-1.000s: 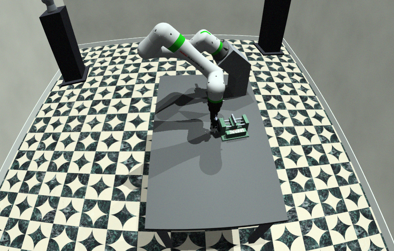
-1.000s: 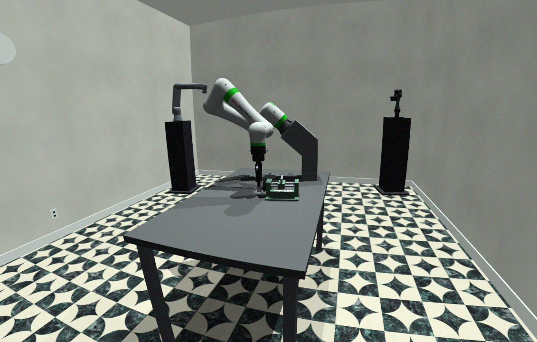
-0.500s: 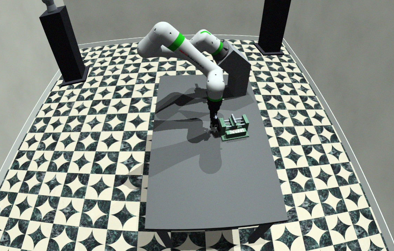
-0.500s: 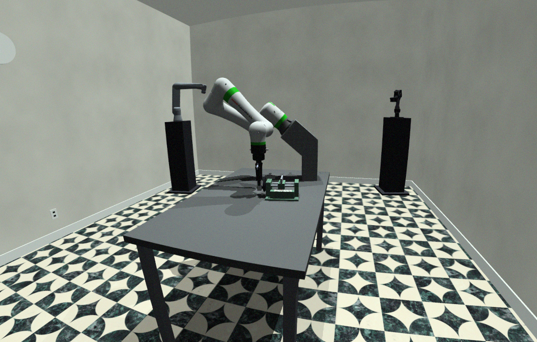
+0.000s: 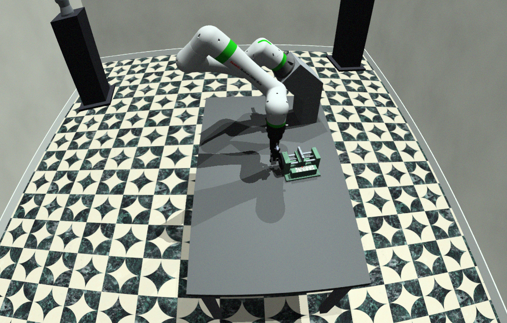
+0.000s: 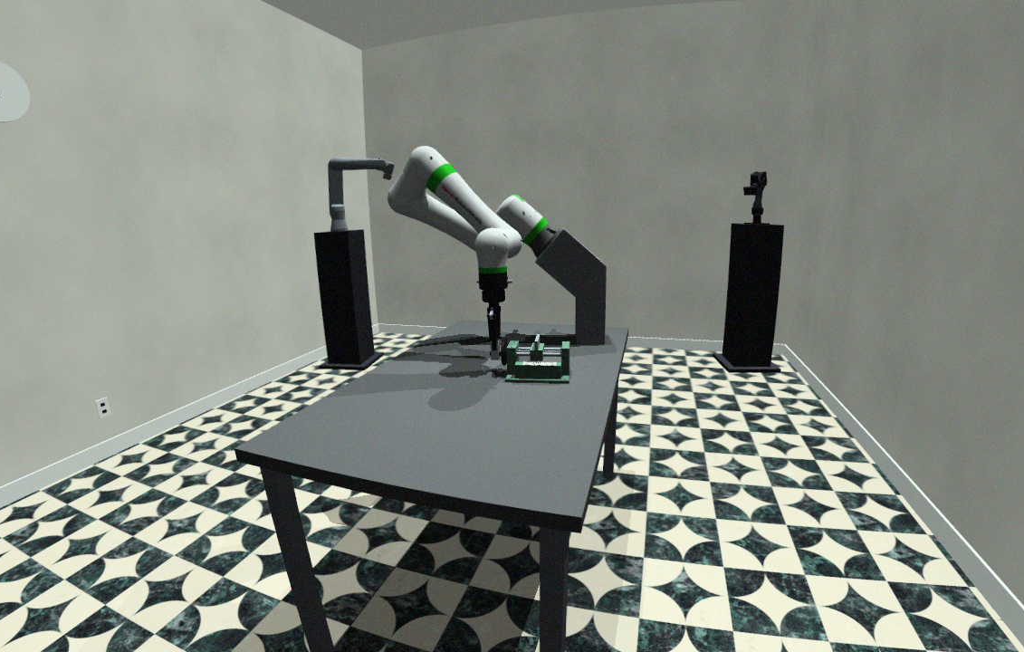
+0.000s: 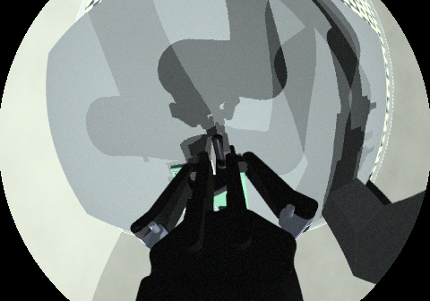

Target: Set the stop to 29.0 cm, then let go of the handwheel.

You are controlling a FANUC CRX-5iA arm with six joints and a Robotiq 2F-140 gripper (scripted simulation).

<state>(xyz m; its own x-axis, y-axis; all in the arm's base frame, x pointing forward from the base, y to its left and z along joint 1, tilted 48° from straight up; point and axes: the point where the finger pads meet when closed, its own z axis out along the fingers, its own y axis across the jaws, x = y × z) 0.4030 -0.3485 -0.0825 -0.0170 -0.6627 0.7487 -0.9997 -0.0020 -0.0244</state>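
Now: the green stop fixture 4 cm ahead of my hand, 14 cm to the left of it and 2 cm above it. Round my hand: black handwheel: 1 cm ahead, 2 cm to the left, 1 cm below.
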